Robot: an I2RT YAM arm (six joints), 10 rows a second.
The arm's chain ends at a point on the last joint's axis. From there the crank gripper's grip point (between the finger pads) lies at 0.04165 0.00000 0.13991 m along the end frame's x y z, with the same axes.
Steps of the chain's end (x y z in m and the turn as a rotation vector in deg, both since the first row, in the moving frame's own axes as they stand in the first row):
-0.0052, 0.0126, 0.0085, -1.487, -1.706, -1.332
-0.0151, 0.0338, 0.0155, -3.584, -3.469, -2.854
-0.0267, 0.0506, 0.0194, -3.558, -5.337, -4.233
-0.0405, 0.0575, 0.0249, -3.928, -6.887, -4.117
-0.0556, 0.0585, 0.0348, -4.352, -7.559, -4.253
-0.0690, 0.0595, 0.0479, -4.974, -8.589, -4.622
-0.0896, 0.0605, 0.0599, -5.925, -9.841, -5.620
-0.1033, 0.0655, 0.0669, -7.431, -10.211, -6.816
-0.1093, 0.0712, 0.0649, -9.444, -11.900, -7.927
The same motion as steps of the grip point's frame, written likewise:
-0.0094, 0.0153, 0.0096, -1.487, -1.706, -1.332
-0.0235, 0.0408, 0.0176, -3.584, -3.469, -2.854
-0.0397, 0.0568, 0.0225, -3.558, -5.337, -4.233
-0.0573, 0.0648, 0.0287, -3.928, -6.887, -4.117
-0.0741, 0.0669, 0.0388, -4.352, -7.559, -4.253
-0.0900, 0.0693, 0.0522, -4.974, -8.589, -4.622
-0.1135, 0.0723, 0.0644, -5.925, -9.841, -5.620
-0.1279, 0.0805, 0.0712, -7.431, -10.211, -6.816
-0.1376, 0.0909, 0.0690, -9.444, -11.900, -7.927

